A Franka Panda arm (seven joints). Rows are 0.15 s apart.
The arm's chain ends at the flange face. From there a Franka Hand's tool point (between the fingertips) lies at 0.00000 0.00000 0.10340 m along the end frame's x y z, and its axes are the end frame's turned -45 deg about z.
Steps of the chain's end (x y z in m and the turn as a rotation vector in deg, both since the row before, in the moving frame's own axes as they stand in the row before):
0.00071, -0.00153, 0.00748, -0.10, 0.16, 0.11
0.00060, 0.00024, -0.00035, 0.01, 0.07, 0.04
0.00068, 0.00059, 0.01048, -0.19, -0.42, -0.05
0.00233, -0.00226, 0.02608, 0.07, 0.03, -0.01
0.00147, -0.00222, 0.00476, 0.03, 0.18, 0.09
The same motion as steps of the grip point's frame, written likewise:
0.00166, -0.00025, 0.00748, -0.18, 0.04, 0.11
0.00036, 0.00067, -0.00035, -0.04, 0.06, 0.04
-0.00071, 0.00060, 0.01048, 0.16, -0.43, -0.05
0.00337, 0.00000, 0.02608, 0.03, 0.07, -0.01
0.00288, -0.00034, 0.00476, -0.11, 0.15, 0.09

